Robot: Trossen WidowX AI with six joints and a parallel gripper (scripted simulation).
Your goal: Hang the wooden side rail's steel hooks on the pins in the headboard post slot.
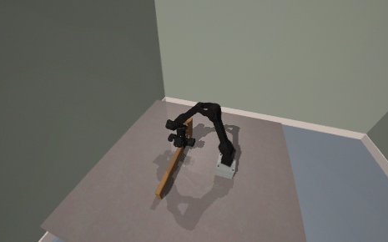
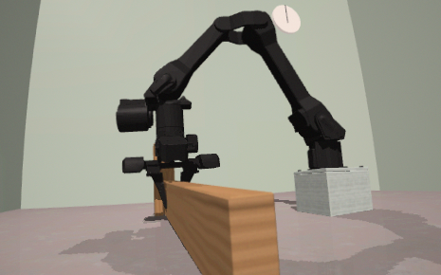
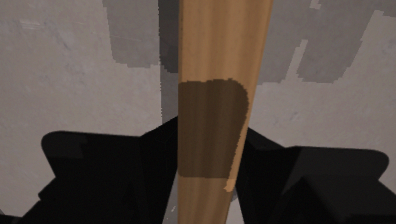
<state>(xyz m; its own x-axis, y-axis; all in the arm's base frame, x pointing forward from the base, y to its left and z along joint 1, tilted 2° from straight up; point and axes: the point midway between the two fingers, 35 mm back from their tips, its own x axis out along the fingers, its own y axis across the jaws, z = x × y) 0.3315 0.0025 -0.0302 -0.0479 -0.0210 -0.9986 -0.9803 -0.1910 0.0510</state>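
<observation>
Now: the headboard post 40 mm ahead of my gripper tip, 150 mm to the right of it and 60 mm above it.
</observation>
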